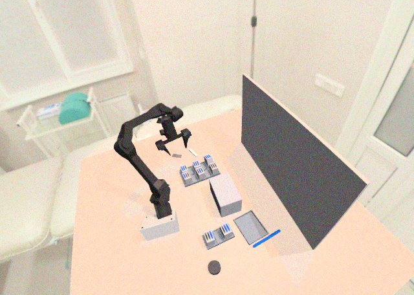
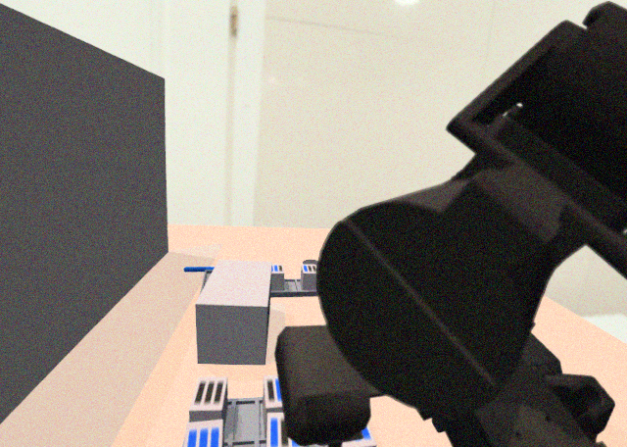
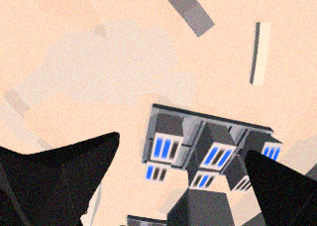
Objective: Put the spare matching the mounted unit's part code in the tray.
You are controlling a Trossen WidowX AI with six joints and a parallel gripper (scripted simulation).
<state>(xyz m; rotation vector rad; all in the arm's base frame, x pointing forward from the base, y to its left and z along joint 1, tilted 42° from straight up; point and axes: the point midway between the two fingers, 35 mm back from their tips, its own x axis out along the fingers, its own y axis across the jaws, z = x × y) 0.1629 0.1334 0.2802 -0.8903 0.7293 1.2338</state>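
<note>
The grey spare block is 8 cm below my gripper tip and 6 cm to the right of it. From my gripper tip the other things lie so: grey mounted unit 30 cm to the right, 11 cm ahead, 6 cm below; then flat grey tray 48 cm to the right, 14 cm ahead, 11 cm below; then tall grey panel 36 cm ahead, 35 cm to the right, 11 cm above.
</note>
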